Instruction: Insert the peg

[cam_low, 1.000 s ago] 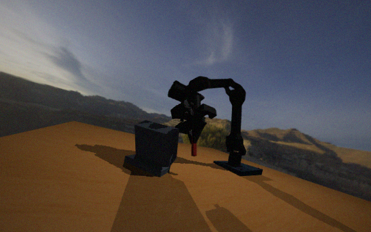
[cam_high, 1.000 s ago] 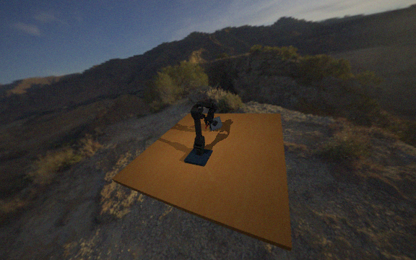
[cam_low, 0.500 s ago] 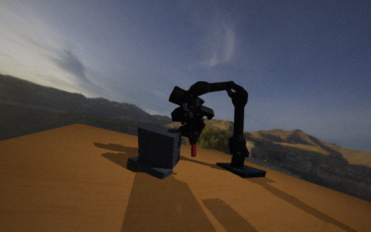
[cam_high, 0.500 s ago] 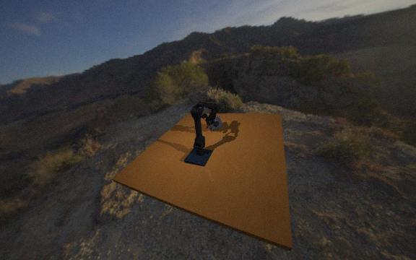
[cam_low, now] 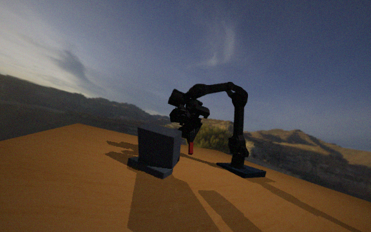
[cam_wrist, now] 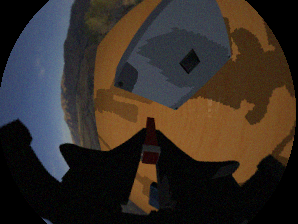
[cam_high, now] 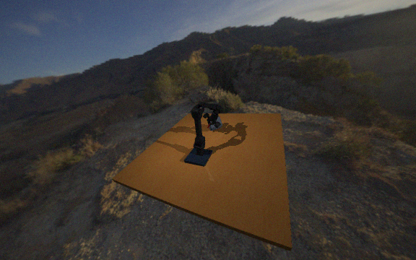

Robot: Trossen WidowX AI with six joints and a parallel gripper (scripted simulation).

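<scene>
My gripper tip is 10 cm short of the sloped panel, 3 cm above it and 2 cm to the left of it. Also, from my gripper tip: flat dark foot 12 cm ahead, 10 cm below, 1 cm to the right; then red peg 1 cm to the right, 1 cm above.
</scene>
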